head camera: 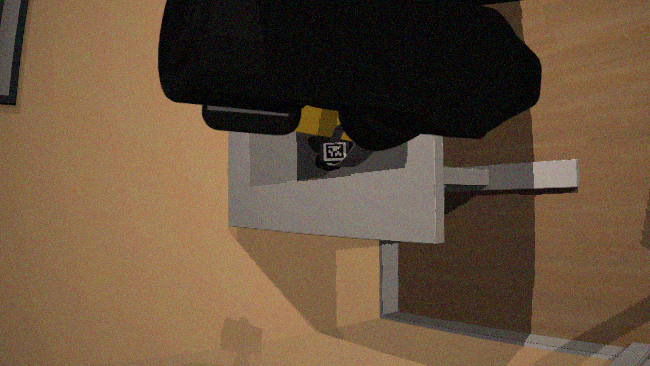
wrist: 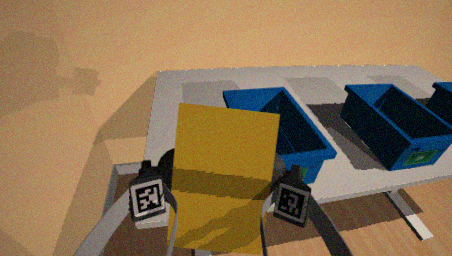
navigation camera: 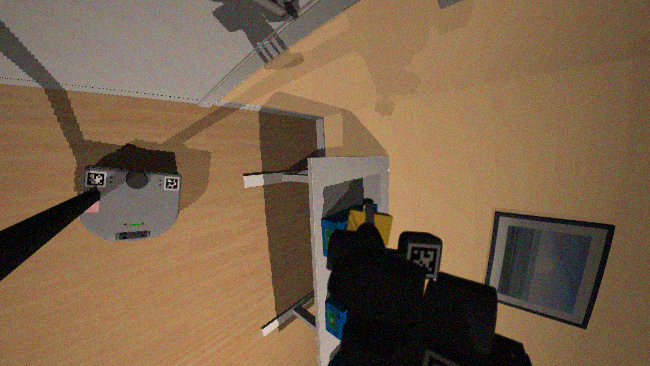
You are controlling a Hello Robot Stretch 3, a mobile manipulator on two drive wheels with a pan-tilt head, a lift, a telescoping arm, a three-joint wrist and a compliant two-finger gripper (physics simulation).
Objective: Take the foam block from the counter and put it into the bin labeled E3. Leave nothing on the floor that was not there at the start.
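Frame: origin at the robot's base, x left, y back, z up, level; millimetres.
Seen in the pictures: gripper, fingertip midpoint: [wrist: 221, 167]; robot's base, link origin: [navigation camera: 137, 179].
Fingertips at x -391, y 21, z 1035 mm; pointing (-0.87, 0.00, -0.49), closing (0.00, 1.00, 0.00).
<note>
Pixels of each thing's top centre, then the offset from my fingertips to it. "pt": a spot on its surface instead. Level surfaces: height alone.
- yellow foam block, top centre: [wrist: 223, 112] [head camera: 279, 95] [navigation camera: 390, 230] dx +18, dy +0, dz +66 mm
- blue bin, top centre: [wrist: 271, 116] [navigation camera: 362, 233] dx -348, dy +122, dz -195 mm
- grey-white table, surface height: dz -315 mm
- second bin, top centre: [wrist: 400, 107] [navigation camera: 361, 311] dx -426, dy +533, dz -195 mm
- third bin, surface spot: [wrist: 445, 92] pt dx -574, dy +830, dz -207 mm
My gripper [wrist: 221, 167] [navigation camera: 370, 222] is shut on the yellow foam block [wrist: 227, 135] [head camera: 311, 119] [navigation camera: 385, 227]. Its fingers press on two opposite sides, and the block is held up in front of the wrist camera. In the wrist view the block covers part of a blue bin [wrist: 316, 166] [navigation camera: 334, 225], the one nearest the table end. A bit of that bin's green label shows, but I cannot read it. How high the block is above this bin I cannot tell. In the head view my dark wrist hides the bins.
The bins stand on a grey-white table [head camera: 340, 215] [navigation camera: 319, 190] [wrist: 170, 95] along the wall. A second bin [wrist: 372, 125] [navigation camera: 336, 317] and part of a third bin [wrist: 445, 92] stand further along. Table legs stick out over the floor. A framed picture [navigation camera: 545, 270] hangs on the wall.
</note>
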